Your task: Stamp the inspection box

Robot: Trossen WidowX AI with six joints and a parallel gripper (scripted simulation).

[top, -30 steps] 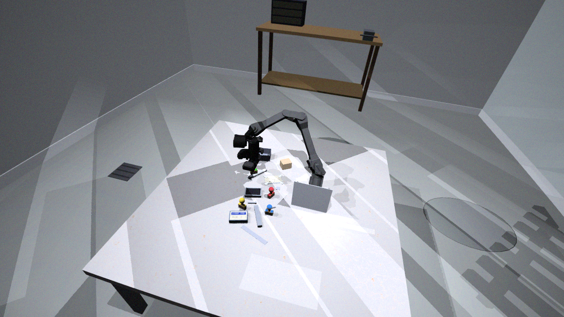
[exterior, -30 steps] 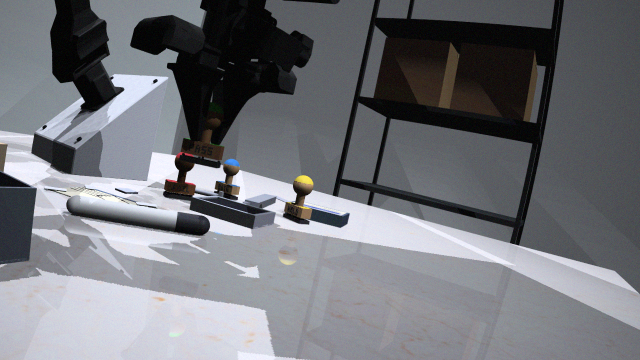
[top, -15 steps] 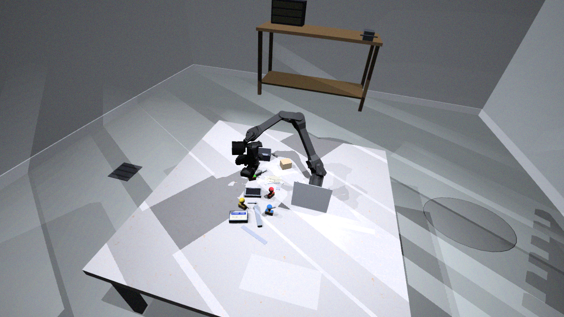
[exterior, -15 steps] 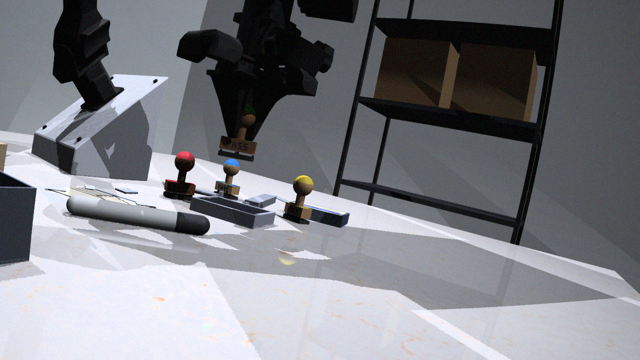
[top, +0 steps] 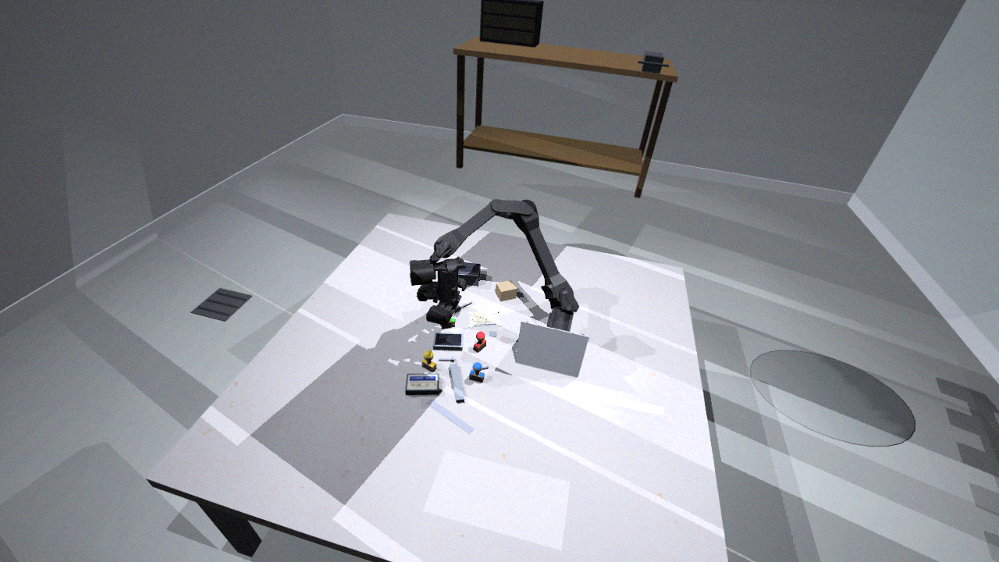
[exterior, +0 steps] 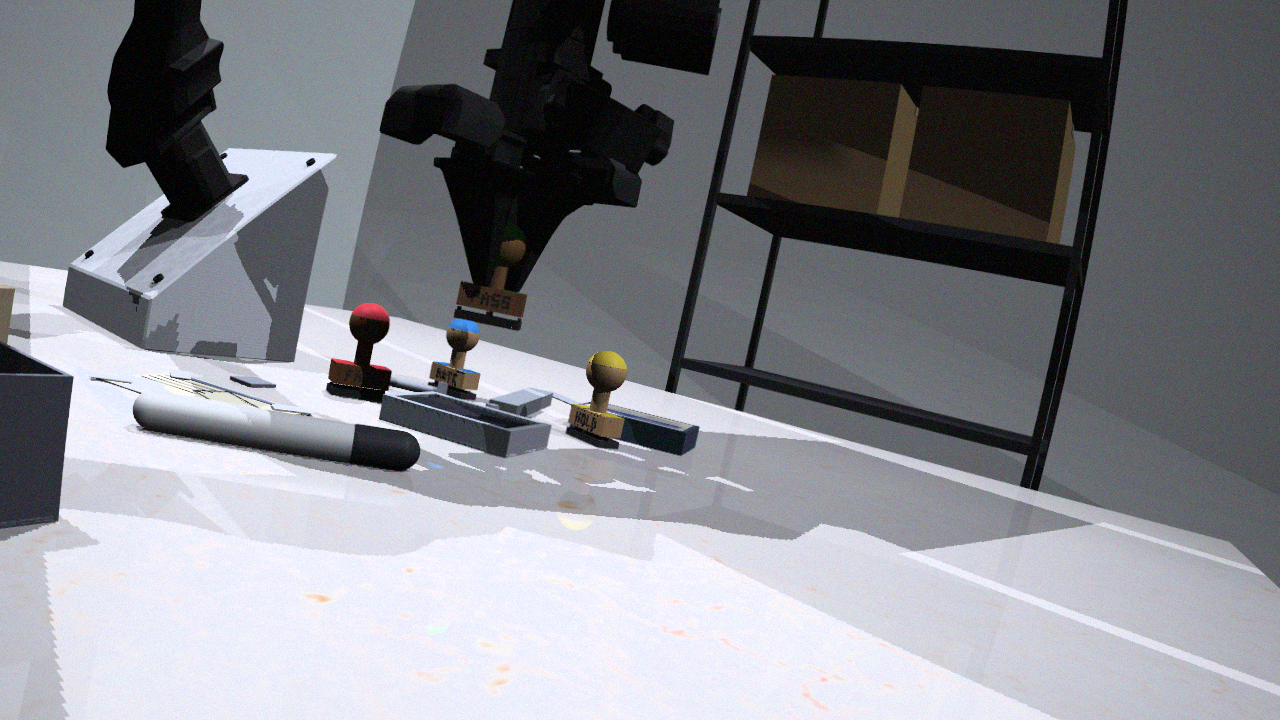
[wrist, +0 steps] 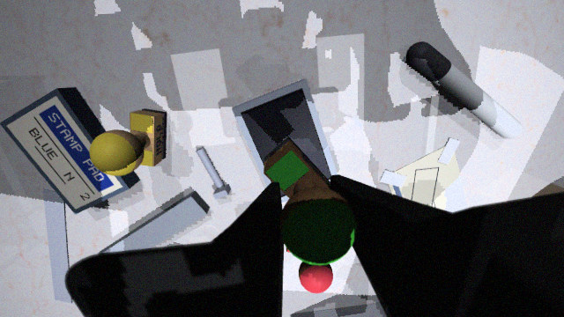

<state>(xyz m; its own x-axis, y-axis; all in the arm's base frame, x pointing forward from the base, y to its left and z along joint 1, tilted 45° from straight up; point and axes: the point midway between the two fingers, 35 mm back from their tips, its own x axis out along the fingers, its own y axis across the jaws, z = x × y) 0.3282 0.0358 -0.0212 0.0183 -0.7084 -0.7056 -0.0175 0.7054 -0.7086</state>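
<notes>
My gripper tip is 9 cm above the ink pad. Also, from my gripper tip: yellow stamp (2 cm ahead, 11 cm to the left, 7 cm below); red stamp (10 cm behind, 1 cm to the right, 7 cm below); green stamp (right at my gripper tip).
</notes>
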